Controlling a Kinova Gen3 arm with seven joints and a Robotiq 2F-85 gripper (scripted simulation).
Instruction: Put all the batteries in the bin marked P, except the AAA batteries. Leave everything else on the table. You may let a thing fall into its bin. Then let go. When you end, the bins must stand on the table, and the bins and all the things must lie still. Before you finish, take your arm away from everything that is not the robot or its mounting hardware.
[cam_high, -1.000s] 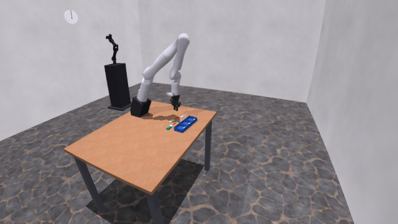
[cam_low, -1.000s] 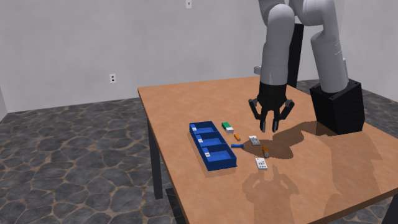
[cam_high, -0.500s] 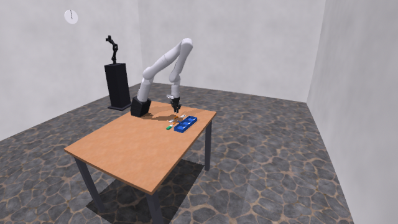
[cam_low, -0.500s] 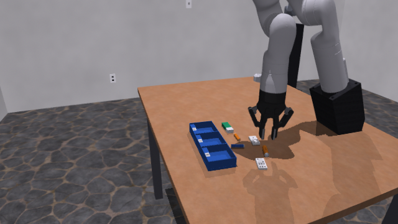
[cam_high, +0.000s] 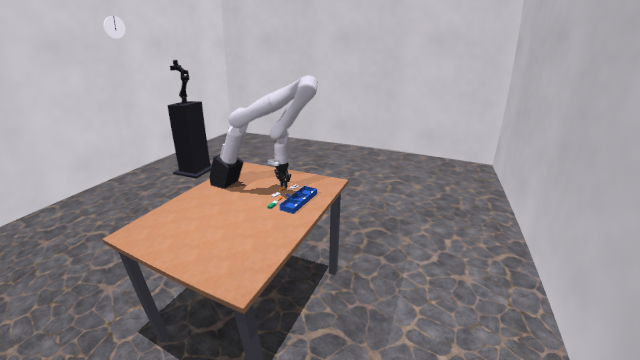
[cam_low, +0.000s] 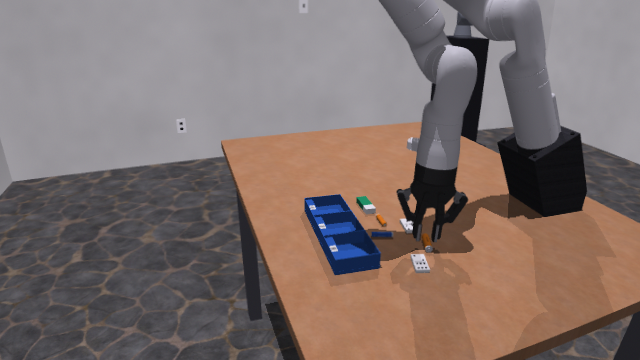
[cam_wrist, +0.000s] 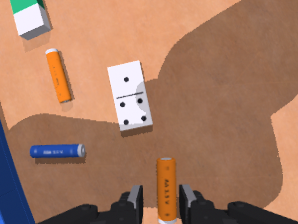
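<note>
The large orange battery lies 30 mm below my hand. Round my hand: small orange battery: 30 mm ahead, 120 mm to the right, 30 mm below; then blue three-compartment bin: 140 mm ahead, 100 mm to the right, 20 mm below; then blue battery: 60 mm ahead, 70 mm to the right, 30 mm below.
</note>
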